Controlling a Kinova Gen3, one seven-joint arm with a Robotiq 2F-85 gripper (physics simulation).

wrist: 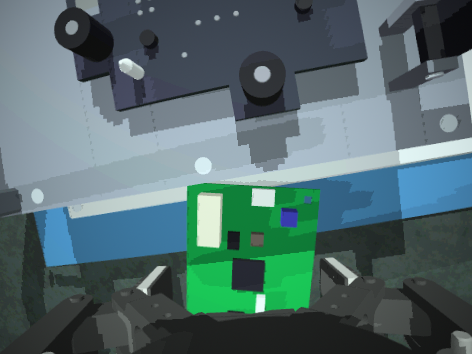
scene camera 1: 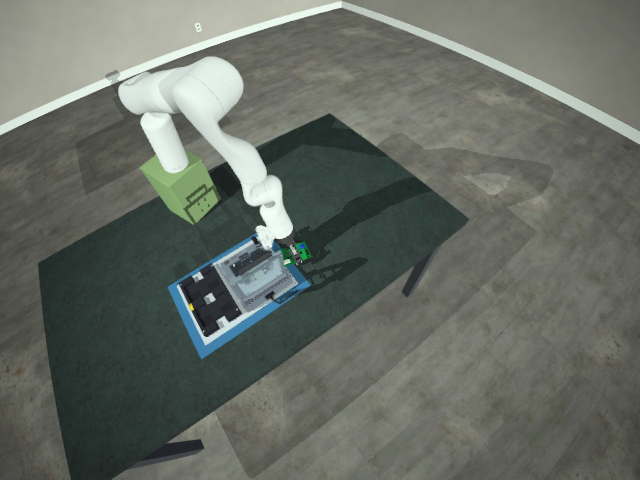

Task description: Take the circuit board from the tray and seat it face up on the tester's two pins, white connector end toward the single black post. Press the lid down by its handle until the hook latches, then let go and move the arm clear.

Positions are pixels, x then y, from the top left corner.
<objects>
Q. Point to a clear tester lid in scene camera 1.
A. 258, 273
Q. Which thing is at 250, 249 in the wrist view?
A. A green circuit board.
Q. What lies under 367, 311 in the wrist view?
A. My gripper.
</objects>
